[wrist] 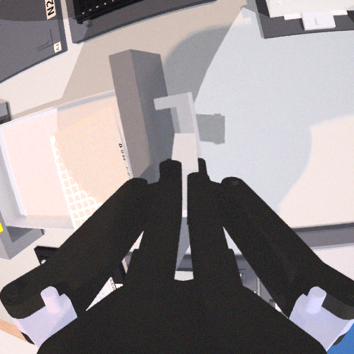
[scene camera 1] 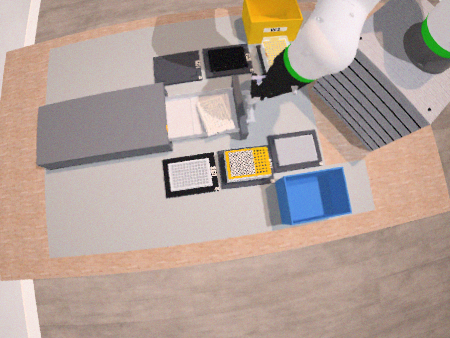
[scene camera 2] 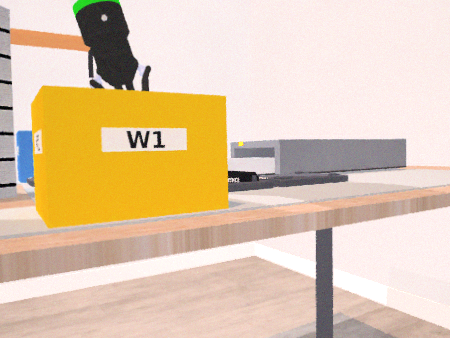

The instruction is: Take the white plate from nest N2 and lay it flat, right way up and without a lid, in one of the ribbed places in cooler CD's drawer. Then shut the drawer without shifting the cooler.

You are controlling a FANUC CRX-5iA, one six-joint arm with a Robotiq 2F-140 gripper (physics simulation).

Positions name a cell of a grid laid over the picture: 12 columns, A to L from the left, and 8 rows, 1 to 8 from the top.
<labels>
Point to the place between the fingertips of my gripper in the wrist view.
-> G4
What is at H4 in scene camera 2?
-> A grey cooler.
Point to a white plate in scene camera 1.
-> At F3
</labels>
